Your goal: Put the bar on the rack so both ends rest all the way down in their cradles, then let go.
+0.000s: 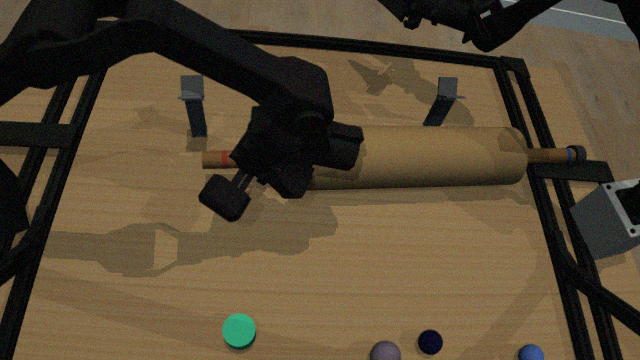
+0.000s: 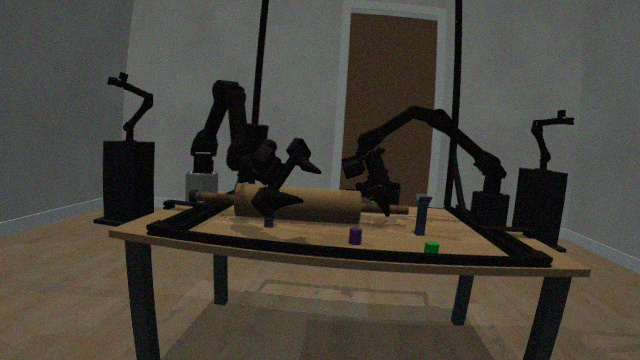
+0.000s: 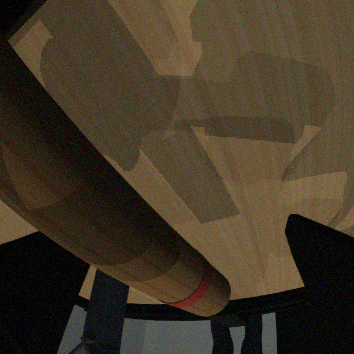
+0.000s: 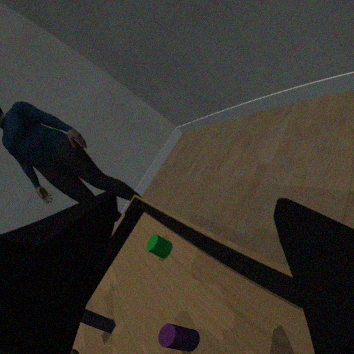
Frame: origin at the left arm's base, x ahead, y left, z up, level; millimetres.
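Seen in the pictures: left gripper, fingertip midpoint: [image 1: 232, 173] [image 2: 392, 214] [image 3: 197, 223]; right gripper, fingertip midpoint: [image 2: 311, 186] [image 4: 198, 205]; left arm's base at its link origin: [image 2: 491, 193] [image 3: 313, 351]; right arm's base at its link origin: [image 1: 636, 205] [image 2: 202, 172].
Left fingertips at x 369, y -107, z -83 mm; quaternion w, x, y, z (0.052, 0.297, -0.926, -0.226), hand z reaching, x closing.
Note:
Pixels of each thing's middle, then the offset from my left fingertips to it. "*": a spot on its surface instead.
- green cylinder at the middle of its body: [image 4: 158, 246] [image 2: 431, 249] 106 mm ahead, 299 mm left, 16 mm down
- purple cylinder at the middle of its body: [image 4: 178, 337] [image 2: 355, 236] 229 mm ahead, 147 mm left, 13 mm down
- teal disc at the middle of its body: [image 1: 239, 332] 96 mm back, 227 mm right, 16 mm down
- black frame at a spot on its surface: [image 2: 300, 250] [image 1: 364, 46] * 396 mm ahead, 190 mm left, 24 mm down
The bar [image 1: 430, 155] [image 2: 325, 204] [image 3: 100, 210], a thick tan roller with thin ends, lies on the table beside the rack. One end has a red band, the other a blue band and dark knob. The rack is two dark posts, one [image 1: 196, 117] [image 2: 421, 220] [image 3: 107, 305] toward the red-banded end, the other [image 1: 440, 111] [image 2: 269, 221] beside the roller. My left gripper [image 1: 257, 187] [image 2: 382, 200] [image 3: 197, 223] is open over the red-banded end, nothing gripped; its arm hides part of the bar. My right gripper [image 2: 311, 186] [image 4: 198, 205] is open and empty, raised beyond the rack's side.
A green cylinder [image 2: 431, 247] [image 4: 160, 246] and a purple cylinder [image 2: 355, 236] [image 4: 179, 337] stand beyond the rack. A teal disc [image 1: 239, 330] and several balls, one dark blue [image 1: 430, 342], lie on the other side. A black frame [image 1: 375, 46] [image 2: 300, 250] borders the table.

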